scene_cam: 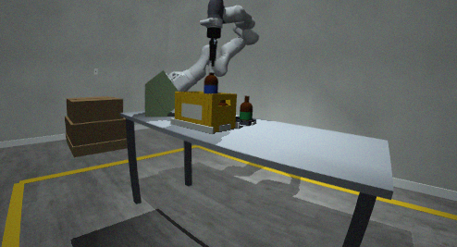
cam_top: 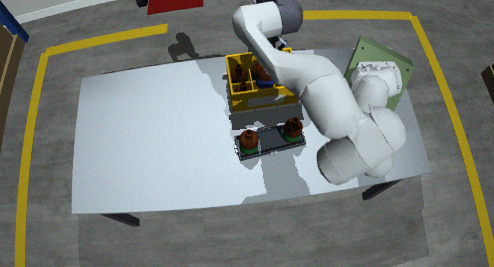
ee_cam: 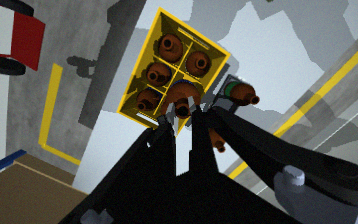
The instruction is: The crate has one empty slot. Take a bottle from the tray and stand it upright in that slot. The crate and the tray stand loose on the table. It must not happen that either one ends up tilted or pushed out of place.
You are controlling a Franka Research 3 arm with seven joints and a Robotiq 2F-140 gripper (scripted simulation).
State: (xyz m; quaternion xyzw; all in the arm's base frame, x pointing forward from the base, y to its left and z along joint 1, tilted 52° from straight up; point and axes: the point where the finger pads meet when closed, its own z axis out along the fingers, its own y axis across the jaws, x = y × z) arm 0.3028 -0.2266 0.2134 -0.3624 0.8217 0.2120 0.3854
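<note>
Right now my hand is 23 cm above the yellow crate, 4 cm to the left of it and 1 cm short of it. The rest, counted from my hand: dark tray: 30 cm below, 19 cm to the left, 3 cm behind.
</note>
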